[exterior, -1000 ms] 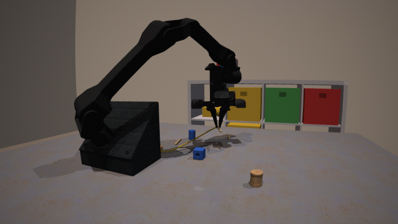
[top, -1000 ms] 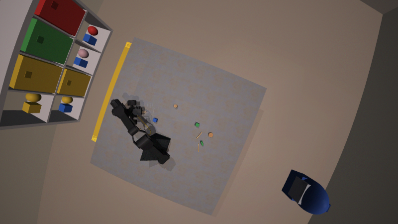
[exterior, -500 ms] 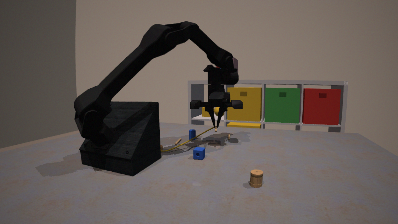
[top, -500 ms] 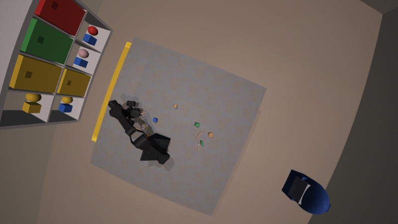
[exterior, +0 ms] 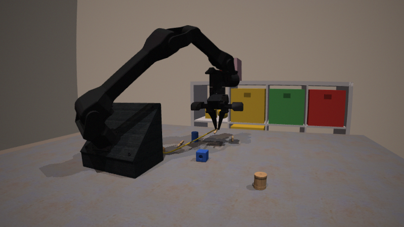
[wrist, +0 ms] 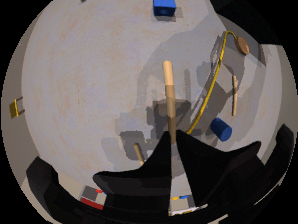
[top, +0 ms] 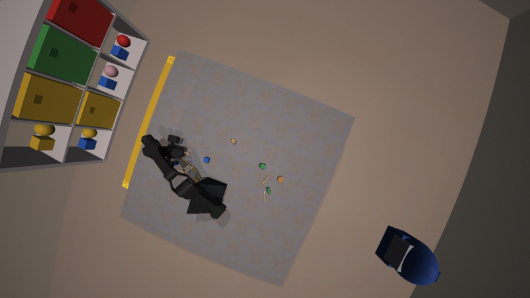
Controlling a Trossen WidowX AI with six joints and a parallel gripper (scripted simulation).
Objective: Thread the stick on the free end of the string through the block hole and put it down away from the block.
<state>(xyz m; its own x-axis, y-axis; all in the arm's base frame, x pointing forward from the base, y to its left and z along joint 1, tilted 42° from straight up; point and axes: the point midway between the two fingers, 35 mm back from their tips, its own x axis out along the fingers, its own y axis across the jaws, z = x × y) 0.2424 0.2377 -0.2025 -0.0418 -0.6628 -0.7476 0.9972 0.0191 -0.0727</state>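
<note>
The blue block lies 170 mm to the right of my gripper tip, 40 mm below it and 10 mm behind it. The rest, counted from my gripper tip: blue cylinder (100 mm behind, 40 mm below, 30 mm to the left); wooden cylinder (310 mm to the right, 160 mm ahead, 40 mm below).
</note>
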